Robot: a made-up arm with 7 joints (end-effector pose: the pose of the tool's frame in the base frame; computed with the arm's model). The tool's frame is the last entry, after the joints. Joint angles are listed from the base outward.
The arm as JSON. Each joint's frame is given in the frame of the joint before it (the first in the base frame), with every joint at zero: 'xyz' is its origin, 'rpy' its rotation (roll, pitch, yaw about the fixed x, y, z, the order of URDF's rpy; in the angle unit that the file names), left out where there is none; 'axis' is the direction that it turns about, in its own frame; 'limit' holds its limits. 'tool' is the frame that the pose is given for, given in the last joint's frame.
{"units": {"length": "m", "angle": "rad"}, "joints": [
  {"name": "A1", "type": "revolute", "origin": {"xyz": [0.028, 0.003, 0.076]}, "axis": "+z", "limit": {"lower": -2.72, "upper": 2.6}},
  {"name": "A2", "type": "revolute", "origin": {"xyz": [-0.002, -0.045, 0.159], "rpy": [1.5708, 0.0, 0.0]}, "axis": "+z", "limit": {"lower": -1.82, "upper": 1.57}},
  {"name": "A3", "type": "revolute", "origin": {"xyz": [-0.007, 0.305, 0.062], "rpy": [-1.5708, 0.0, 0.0]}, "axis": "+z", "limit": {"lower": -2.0, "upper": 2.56}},
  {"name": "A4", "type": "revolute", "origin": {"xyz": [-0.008, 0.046, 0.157], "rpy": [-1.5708, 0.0, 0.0]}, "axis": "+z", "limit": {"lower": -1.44, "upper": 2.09}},
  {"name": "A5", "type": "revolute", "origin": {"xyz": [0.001, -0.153, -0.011], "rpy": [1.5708, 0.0, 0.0]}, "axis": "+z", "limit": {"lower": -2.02, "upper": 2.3}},
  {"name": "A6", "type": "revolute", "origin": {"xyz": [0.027, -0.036, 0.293], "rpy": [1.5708, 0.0, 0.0]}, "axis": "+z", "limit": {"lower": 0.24, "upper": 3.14}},
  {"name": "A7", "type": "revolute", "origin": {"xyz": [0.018, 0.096, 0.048], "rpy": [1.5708, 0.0, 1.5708]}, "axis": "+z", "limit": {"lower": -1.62, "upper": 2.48}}
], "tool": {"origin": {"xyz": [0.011, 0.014, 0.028], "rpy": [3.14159, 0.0, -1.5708]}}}
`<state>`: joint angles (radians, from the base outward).
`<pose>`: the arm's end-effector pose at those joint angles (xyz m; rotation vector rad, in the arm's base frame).
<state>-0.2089 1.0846 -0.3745 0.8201 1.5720 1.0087 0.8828</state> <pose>-0.4880 -0.1579 0.9549 -0.5970 3.0124 -0.4838</pose>
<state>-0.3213 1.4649 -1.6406 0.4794 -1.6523 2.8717 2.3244</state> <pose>-0.8245 0.0637 0.3888 -2.7118 -1.2757 -0.3832</pose>
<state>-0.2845 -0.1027 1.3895 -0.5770 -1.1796 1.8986 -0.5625</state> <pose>-0.1713 -0.3968 1.0244 -2.5269 -1.0812 -0.9444</pose>
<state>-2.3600 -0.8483 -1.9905 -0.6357 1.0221 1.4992 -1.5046</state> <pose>-0.3287 -0.6106 0.7821 -0.1366 2.3107 1.5646</pose>
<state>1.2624 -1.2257 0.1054 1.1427 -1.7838 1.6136 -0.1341</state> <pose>0.2073 0.8028 0.1251 0.6808 0.5161 -1.4357</pose>
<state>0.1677 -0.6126 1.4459 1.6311 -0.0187 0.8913 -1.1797</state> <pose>0.2999 0.4843 0.5524 -0.0873 1.1042 -1.9983</pose>
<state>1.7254 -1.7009 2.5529 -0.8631 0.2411 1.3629 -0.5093</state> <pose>0.2039 0.7391 -0.2505 0.7431 -0.6254 0.6759</pose>
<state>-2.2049 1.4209 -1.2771 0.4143 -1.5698 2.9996 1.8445</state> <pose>0.3975 0.7517 0.4320 2.2972 -2.0973 -0.3678</pose>
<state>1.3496 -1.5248 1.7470 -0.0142 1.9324 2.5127 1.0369</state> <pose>0.2235 0.8402 0.3115 0.4332 0.8030 -1.3487</pose>
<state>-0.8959 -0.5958 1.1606 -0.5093 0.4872 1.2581 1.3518</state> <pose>0.0432 -0.5974 1.0187 0.6834 -2.9832 -0.6152</pose>
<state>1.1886 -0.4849 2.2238 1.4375 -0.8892 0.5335 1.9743</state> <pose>-0.2720 0.1396 0.8863 1.4526 -0.3058 2.5575</pose>
